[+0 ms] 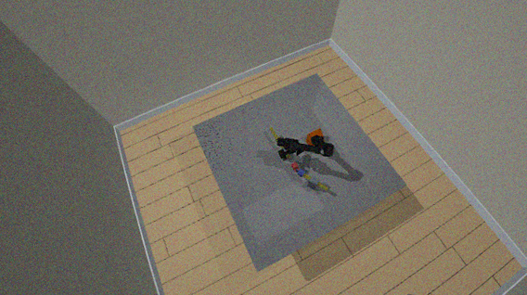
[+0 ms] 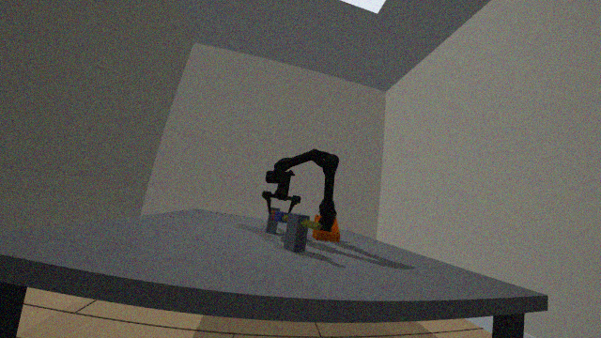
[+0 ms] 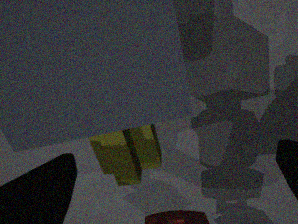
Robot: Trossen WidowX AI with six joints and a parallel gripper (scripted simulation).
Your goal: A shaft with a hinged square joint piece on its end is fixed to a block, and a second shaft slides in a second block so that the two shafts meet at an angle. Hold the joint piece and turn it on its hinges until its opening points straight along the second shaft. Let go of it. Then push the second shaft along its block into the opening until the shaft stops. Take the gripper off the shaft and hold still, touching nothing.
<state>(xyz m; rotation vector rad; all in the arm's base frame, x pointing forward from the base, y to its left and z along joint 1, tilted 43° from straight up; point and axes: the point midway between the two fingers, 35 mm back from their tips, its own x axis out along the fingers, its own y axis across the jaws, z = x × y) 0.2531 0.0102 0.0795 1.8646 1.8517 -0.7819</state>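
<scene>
My gripper tip is 9 cm to the right of the red joint piece and 1 cm short of it.
</scene>
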